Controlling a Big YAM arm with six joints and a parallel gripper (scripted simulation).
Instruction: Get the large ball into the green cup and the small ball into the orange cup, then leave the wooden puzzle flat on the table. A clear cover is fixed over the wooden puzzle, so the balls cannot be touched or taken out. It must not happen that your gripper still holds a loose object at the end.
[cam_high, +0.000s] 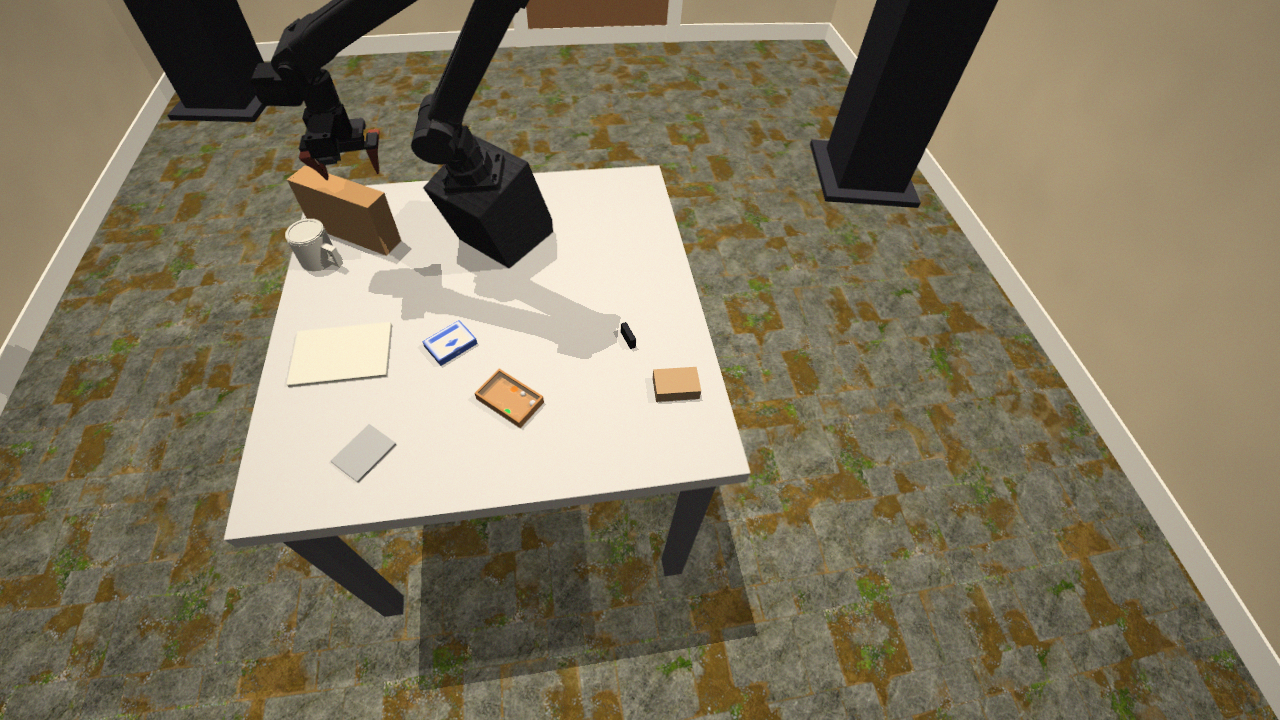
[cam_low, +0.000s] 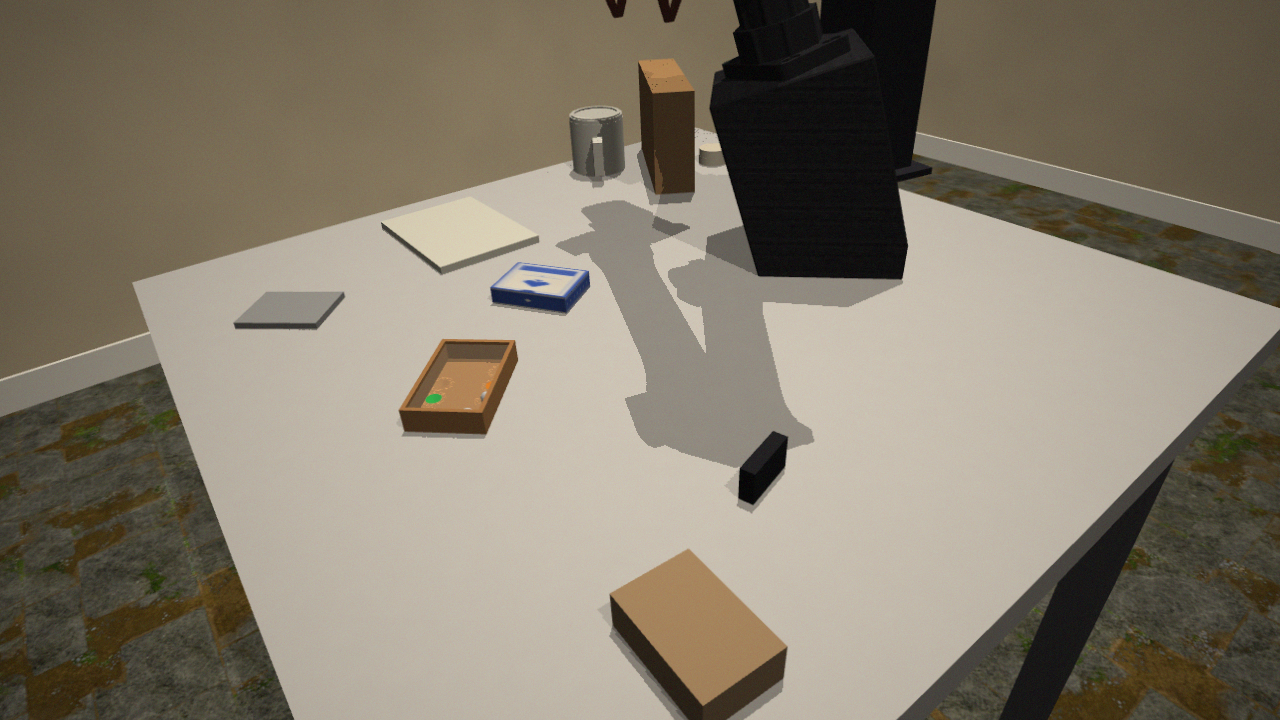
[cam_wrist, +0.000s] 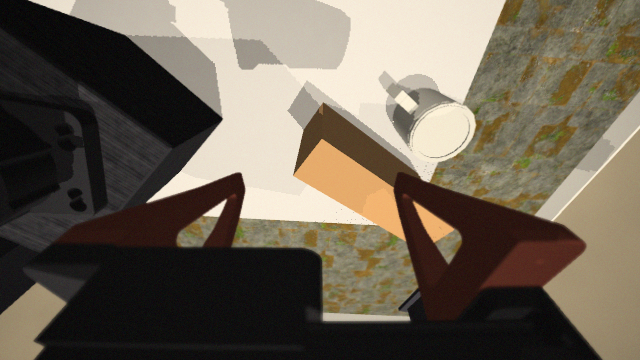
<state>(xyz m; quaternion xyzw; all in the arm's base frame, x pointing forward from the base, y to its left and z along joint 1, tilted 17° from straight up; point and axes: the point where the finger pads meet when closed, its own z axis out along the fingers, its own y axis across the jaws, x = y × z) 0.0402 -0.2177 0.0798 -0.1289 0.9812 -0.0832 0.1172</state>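
Now: hand 36 cm short of the wooden puzzle, 34 cm to the right of it and 23 cm above it. Also, from my hand: cream sheet (27 cm ahead, 23 cm below, 2 cm to the right); then grey tile (48 cm ahead, 24 cm below, 9 cm to the left); then black block (56 cm to the left, 22 cm below, 20 cm ahead).
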